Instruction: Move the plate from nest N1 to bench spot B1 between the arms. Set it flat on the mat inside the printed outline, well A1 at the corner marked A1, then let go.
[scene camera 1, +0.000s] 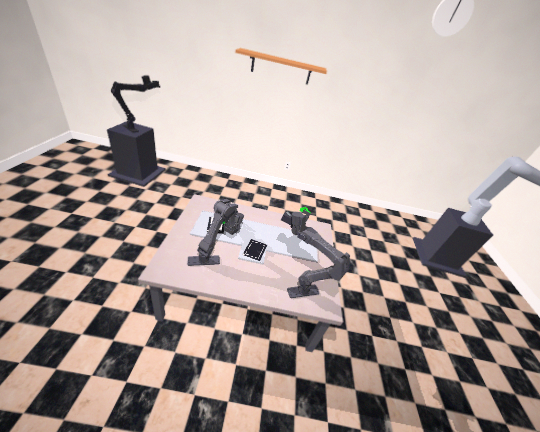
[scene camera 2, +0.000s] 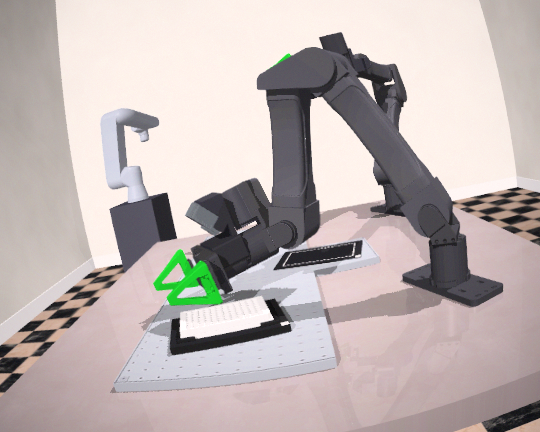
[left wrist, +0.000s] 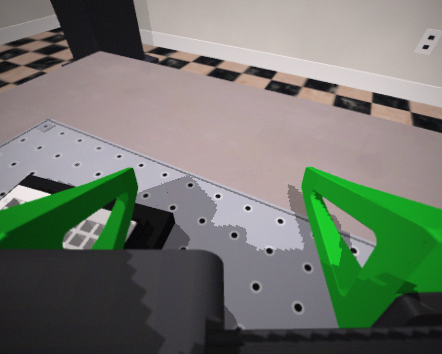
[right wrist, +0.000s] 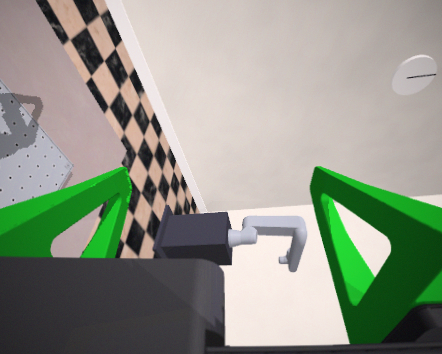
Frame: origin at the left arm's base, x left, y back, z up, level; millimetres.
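Seen in the pictures: left gripper, between the fingertips: (scene camera 2: 161, 293) (left wrist: 219, 176); right gripper, between the fingertips: (right wrist: 220, 177); left arm's base, origin of its link: (scene camera 1: 203, 260) (scene camera 2: 450, 285); right arm's base, origin of its link: (scene camera 1: 303, 291) (scene camera 2: 397, 211).
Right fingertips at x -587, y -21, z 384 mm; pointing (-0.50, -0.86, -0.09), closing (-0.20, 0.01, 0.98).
Pixels of each thing's top centre, then the offset from my right fingertips to it. "*": a spot on its surface instead. Level surfaces: height alone.
- white plate, centre of its top: (scene camera 2: 222, 313) dx +491, dy -306, dz -344 mm
- black nest N1, centre of its top: (scene camera 2: 224, 318) dx +492, dy -306, dz -353 mm
- spot B1, a spot on its surface: (scene camera 2: 320, 254) (scene camera 1: 255, 249) * dx +239, dy -51, dz -369 mm
- perforated board, height of its surface: dz -371 mm
- table, height of its surface: dz -384 mm
The white plate (scene camera 2: 227, 317) (left wrist: 12, 200) lies in the black nest N1 (scene camera 2: 230, 344) (left wrist: 156, 217) on the perforated board. My left gripper (scene camera 2: 164, 295) (left wrist: 219, 176) is open and empty, low above the board beside the nest. In the left wrist view the plate is at the left, partly behind one finger, and bare board shows between the fingers. The black mat of spot B1 (scene camera 1: 255, 250) (scene camera 2: 320, 254), with a white printed outline, lies bare on a pale base; its A1 marking is not legible. My right gripper (scene camera 1: 305, 210) (right wrist: 220, 177) is open and empty, raised high, mostly hidden in scene camera 2.
The perforated board (scene camera 1: 295, 245) (scene camera 2: 225, 362) (left wrist: 200, 235) runs along the table (scene camera 1: 235, 285) (scene camera 2: 400, 350). In scene camera 2 my left arm arches above the board near B1, with the right arm behind it. Pedestals (scene camera 1: 132, 150) (scene camera 1: 452, 240) with other arms stand off the table.
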